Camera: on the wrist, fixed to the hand. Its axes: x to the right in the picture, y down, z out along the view.
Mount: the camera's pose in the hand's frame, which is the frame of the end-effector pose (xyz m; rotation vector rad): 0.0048 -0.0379 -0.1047 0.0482 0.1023 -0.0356
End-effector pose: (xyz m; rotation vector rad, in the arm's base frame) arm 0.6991 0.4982 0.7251 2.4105 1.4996 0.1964
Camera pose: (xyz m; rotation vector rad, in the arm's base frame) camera 0.6408 0.5366 0.8120 2.4429 1.6078 0.2829
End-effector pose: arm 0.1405 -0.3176 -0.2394 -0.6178 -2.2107 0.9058
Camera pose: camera 0.2065 -0.2942 -0.1527 -0.5874 -2.0964 0.8871
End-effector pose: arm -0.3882 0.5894 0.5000 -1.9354 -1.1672 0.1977
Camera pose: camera -0.3563 0.5403 0.5948 -1.8593 -1.1187 0.1056
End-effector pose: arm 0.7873 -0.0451 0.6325 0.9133 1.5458 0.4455
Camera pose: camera 0.6763 -0.0420 0.6228 0.9105 1.6697 0.4368
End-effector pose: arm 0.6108 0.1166 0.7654 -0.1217 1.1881 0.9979
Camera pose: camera 0.5627 0.0384 0.7022 -0.1568 1.2983 0.9402
